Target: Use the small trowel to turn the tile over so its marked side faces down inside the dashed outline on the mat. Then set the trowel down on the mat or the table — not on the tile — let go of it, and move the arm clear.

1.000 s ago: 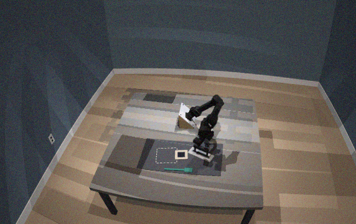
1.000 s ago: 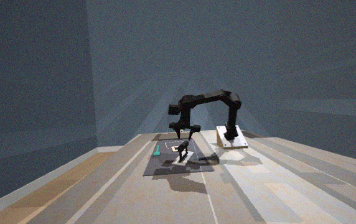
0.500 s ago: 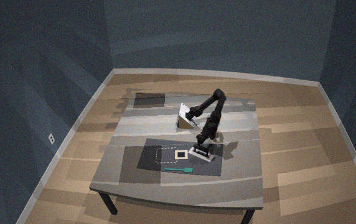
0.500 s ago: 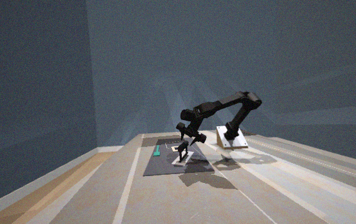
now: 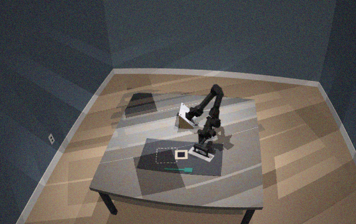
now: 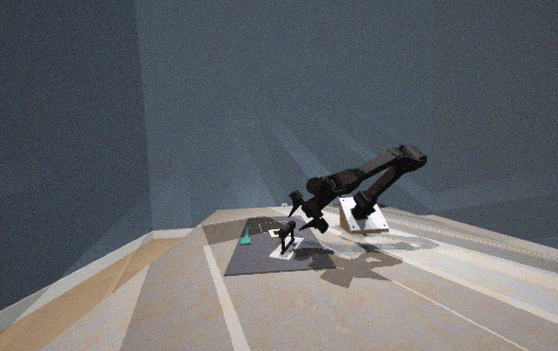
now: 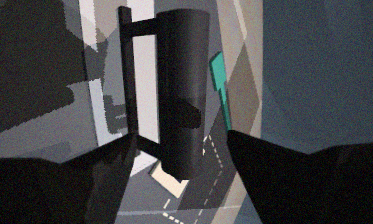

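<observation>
Now: the tile 30 mm ahead of my gripper tip, 150 mm to the right of it and 80 mm below it. From my gripper tip the other things lie so: dark mat (50 mm ahead, 150 mm to the right, 110 mm below); teal bar (190 mm ahead, 140 mm to the right, 80 mm below).
</observation>
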